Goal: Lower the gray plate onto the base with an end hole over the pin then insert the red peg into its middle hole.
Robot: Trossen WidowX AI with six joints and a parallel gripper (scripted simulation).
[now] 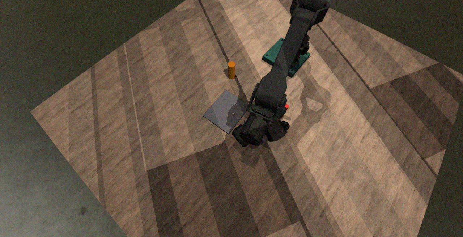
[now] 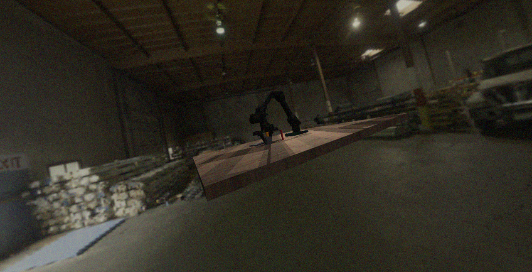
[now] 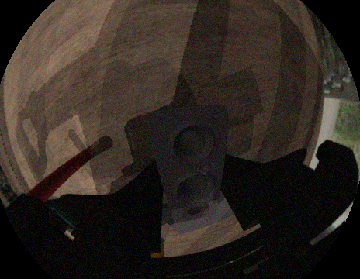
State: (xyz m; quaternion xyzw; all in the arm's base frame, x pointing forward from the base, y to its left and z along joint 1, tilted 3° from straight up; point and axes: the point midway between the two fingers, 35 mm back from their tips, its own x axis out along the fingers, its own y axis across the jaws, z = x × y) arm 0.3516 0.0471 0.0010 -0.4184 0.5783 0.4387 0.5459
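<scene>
Right now my gripper tip is 3 cm below the gray plate. From my gripper tip the other things lie so: red peg 11 cm behind, 4 cm to the left, 3 cm above; gray base 12 cm to the right; orange cylinder 15 cm behind, 21 cm to the right, 3 cm above.
</scene>
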